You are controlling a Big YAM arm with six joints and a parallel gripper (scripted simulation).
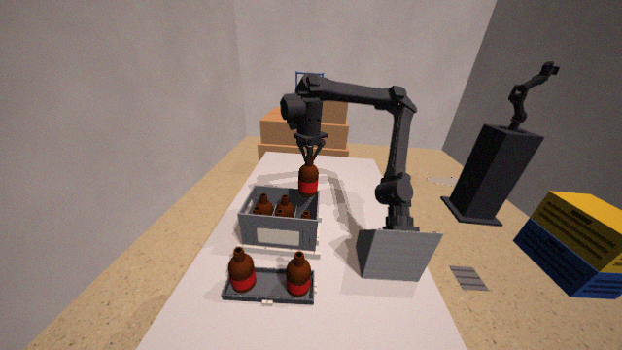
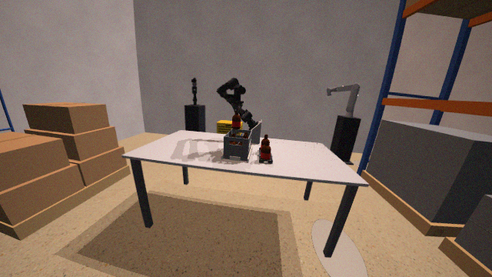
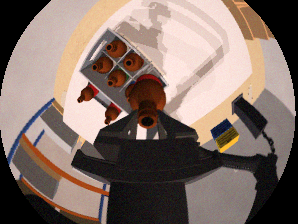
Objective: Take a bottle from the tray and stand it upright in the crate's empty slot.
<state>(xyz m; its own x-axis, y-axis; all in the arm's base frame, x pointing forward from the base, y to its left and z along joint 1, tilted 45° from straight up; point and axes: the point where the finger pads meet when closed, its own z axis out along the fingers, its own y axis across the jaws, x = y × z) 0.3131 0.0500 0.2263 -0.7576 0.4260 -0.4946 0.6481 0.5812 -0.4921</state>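
The brown bottle is 60 mm below my hand. From my hand the other things lie so: grey crate (90 mm ahead, 50 mm to the left, 250 mm below); dark tray (80 mm ahead, 270 mm to the left, 320 mm below).
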